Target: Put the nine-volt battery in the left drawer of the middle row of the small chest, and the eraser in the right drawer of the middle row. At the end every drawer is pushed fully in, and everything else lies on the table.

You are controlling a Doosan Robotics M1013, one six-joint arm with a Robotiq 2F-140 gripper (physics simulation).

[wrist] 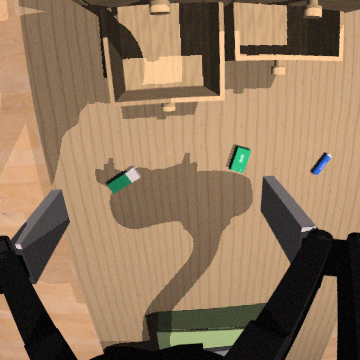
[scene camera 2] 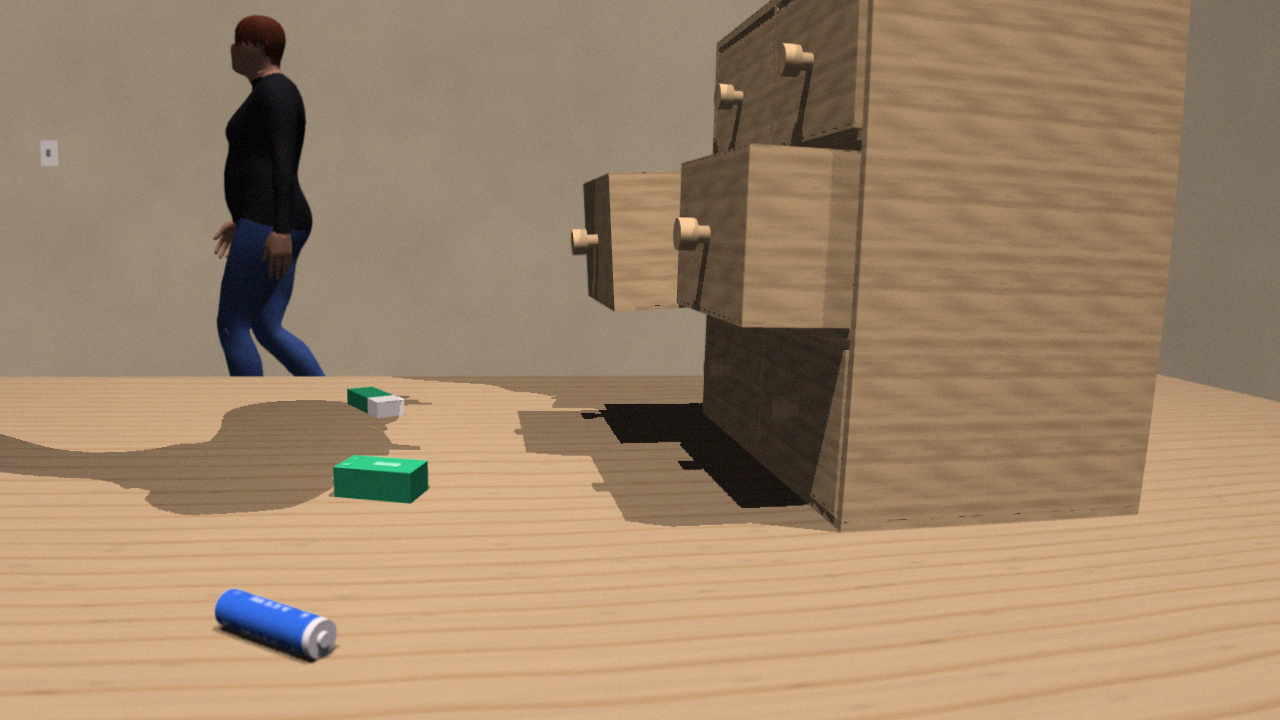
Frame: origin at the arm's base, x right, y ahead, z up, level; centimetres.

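Where they show: gripper, fingertip midpoint: (wrist: 162,200).
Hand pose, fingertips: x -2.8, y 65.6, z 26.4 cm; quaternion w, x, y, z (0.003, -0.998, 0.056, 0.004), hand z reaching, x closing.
After its pixels a point has its place.
The nine-volt battery, a green block (scene camera 2: 380,480) @[x 10.6, y 55.1, z -6.6 cm] (wrist: 240,159) @[x 9.2, y 55.2, z -6.0 cm], lies on the table. The eraser, green with a white end (scene camera 2: 375,402) @[x -10.6, y 54.8, z -6.6 cm] (wrist: 123,180) @[x -13.6, y 54.7, z -6.5 cm], lies left of it in the wrist view. The small chest (scene camera 2: 1011,268) @[x 21.8, y 86.6, z 6.2 cm] has both middle drawers pulled out. The left middle drawer (scene camera 2: 644,241) @[x 5.0, y 71.8, z 6.7 cm] (wrist: 170,99) @[x -1.4, y 70.4, z 11.0 cm] stands out further than the right middle drawer (scene camera 2: 796,237) @[x 19.7, y 74.9, z 7.3 cm] (wrist: 290,58) @[x 12.8, y 73.1, z 11.7 cm]; light patches and shadow show on their inner floors. My gripper (wrist: 162,200) @[x -2.8, y 65.6, z 26.4 cm] is wide open with nothing between its fingers, high above the table. It does not show in scene camera 2.
A blue cylindrical battery (scene camera 2: 275,624) @[x 27.4, y 51.3, z -6.7 cm] (wrist: 321,164) @[x 26.1, y 51.2, z -6.4 cm] lies on the table to the right in the wrist view. A green box-like thing (wrist: 200,338) @[x -4.5, y 12.6, z -0.4 cm] shows partly at the bottom of that view, behind the gripper. A person (scene camera 2: 268,161) stands beyond the table.
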